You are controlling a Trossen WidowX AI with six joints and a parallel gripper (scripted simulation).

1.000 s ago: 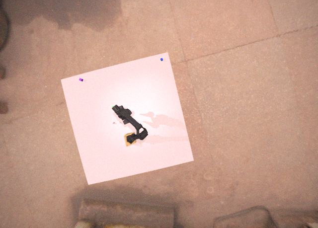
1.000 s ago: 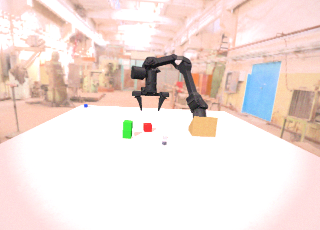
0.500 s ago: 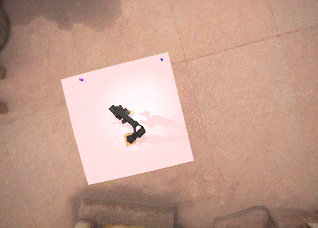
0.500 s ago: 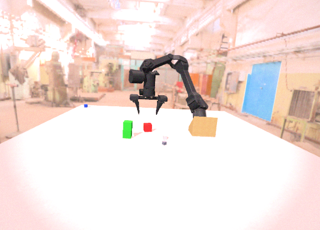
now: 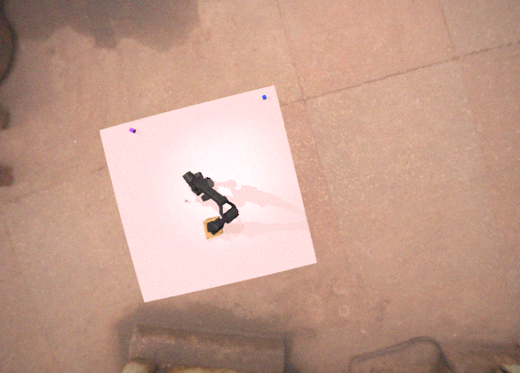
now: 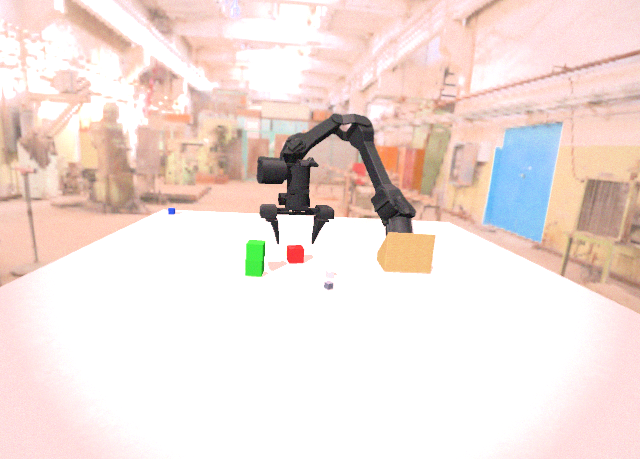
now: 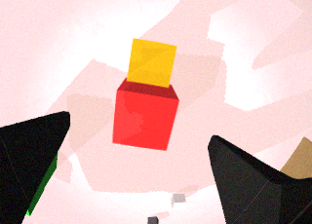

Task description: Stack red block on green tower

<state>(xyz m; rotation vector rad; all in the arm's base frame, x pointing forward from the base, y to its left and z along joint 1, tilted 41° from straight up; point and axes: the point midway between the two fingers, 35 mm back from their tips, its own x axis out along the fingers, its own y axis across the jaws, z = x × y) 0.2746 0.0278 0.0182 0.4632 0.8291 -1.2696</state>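
The red block lies 30 mm below my gripper tip. From my gripper tip the other things lie so: purple cube (480 mm to the left, 450 mm ahead, 30 mm below); yellow cube (40 mm to the right, 30 mm below, 10 mm ahead); grey cube (160 mm to the left, 90 mm behind, 40 mm below).
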